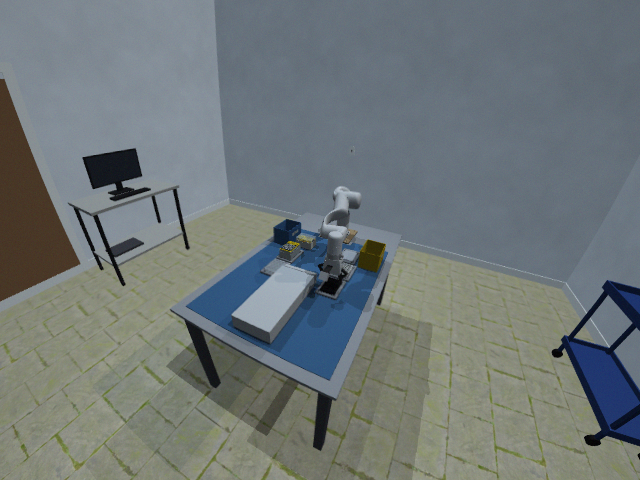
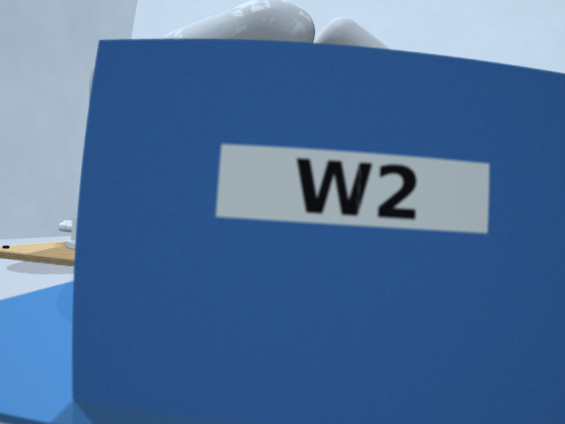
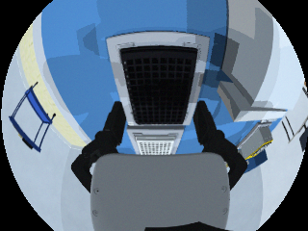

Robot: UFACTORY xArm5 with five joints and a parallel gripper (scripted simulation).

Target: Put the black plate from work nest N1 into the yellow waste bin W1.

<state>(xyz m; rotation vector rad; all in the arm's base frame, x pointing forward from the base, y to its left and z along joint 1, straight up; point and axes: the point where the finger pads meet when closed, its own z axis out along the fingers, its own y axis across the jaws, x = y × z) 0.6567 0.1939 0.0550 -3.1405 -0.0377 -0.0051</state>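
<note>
My hand is 4 cm above the black plate. From my hand the other things lie so: grey work nest: 5 cm below; yellow waste bin W1: 36 cm behind, 13 cm to the left, 2 cm below; yellow-topped rack: 38 cm to the right, 18 cm behind.
</note>
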